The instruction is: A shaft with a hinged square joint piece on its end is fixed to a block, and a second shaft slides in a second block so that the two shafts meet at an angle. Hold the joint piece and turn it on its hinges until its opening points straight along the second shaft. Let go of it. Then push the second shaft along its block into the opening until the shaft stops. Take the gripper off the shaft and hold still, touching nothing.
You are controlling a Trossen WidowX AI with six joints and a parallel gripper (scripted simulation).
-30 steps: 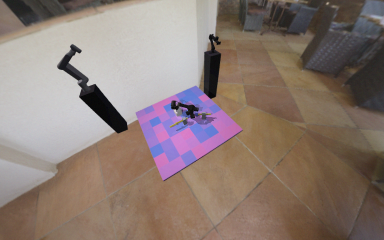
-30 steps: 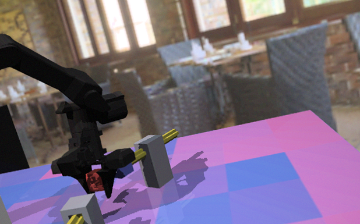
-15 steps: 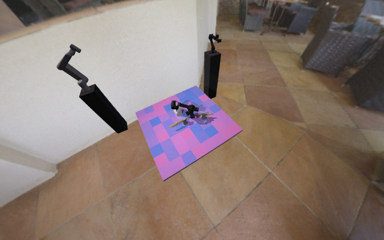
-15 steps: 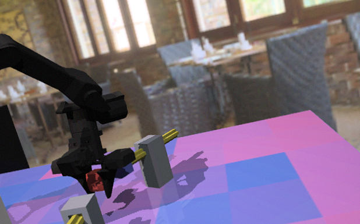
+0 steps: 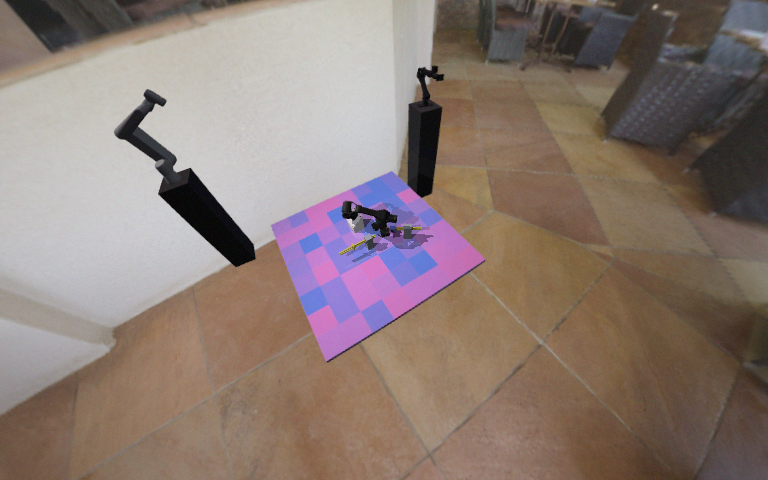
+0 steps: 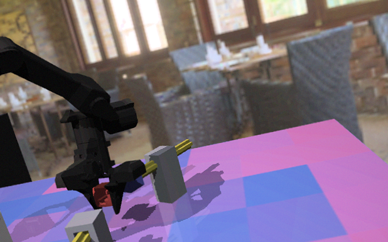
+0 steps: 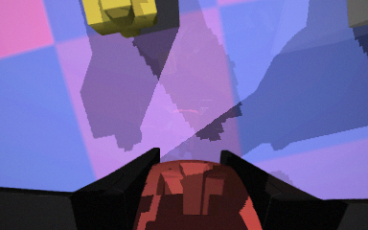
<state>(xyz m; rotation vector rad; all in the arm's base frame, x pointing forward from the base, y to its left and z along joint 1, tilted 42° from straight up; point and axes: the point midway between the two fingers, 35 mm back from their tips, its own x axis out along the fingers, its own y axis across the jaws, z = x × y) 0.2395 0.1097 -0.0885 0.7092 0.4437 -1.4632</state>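
My gripper tip is now 40 mm below the red joint piece and 20 mm to the right of it.
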